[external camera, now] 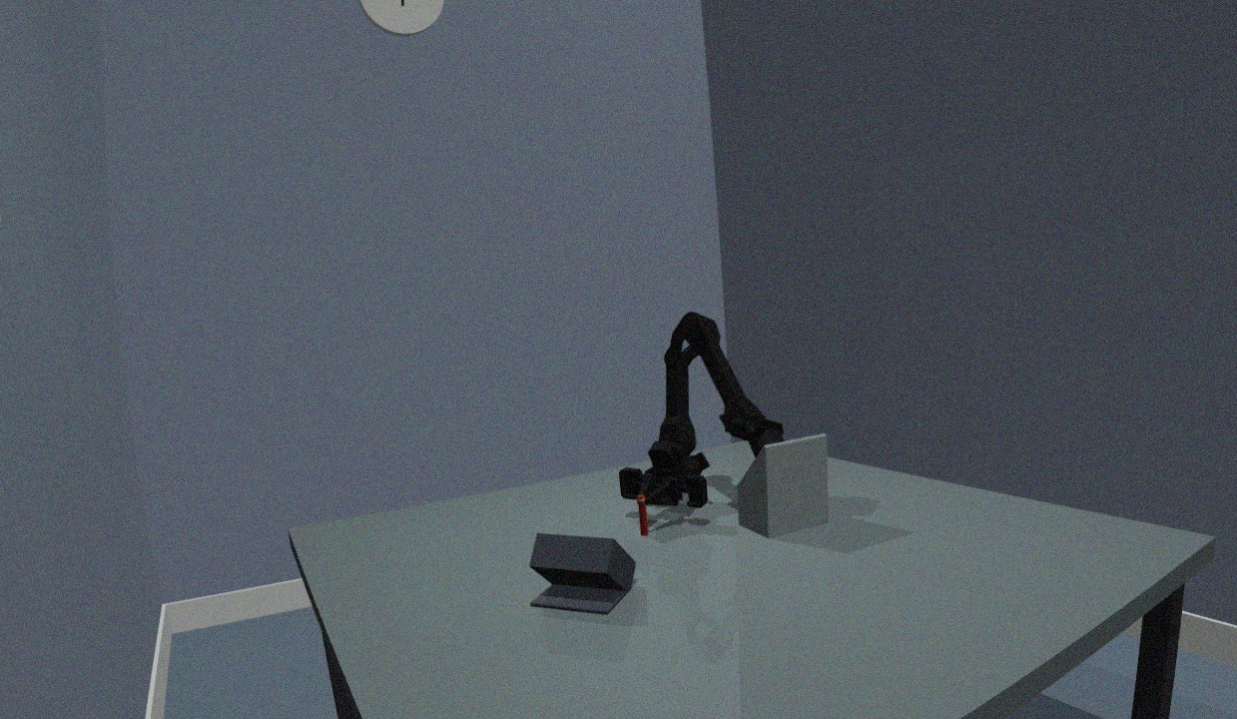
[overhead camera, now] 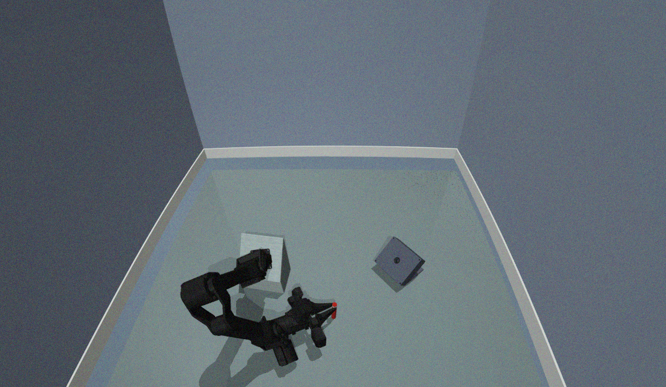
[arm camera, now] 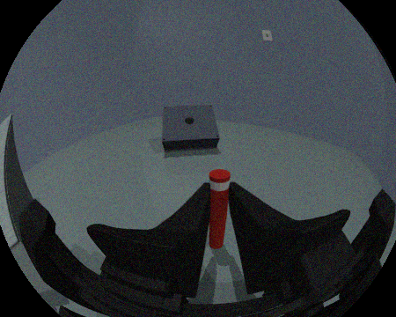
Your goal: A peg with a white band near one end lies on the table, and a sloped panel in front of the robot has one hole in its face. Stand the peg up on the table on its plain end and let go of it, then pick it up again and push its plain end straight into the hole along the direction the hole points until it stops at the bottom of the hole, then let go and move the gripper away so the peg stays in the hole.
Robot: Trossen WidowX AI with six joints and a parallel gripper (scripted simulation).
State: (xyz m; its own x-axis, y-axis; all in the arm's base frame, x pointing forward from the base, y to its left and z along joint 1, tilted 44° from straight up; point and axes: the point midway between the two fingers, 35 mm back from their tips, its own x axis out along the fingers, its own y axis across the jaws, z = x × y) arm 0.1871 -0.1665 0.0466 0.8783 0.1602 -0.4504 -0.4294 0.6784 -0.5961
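Right now the peg is 1 cm below my gripper tip. The rest, counted from my gripper tip: panel (23 cm ahead, 17 cm to the left, 2 cm below).
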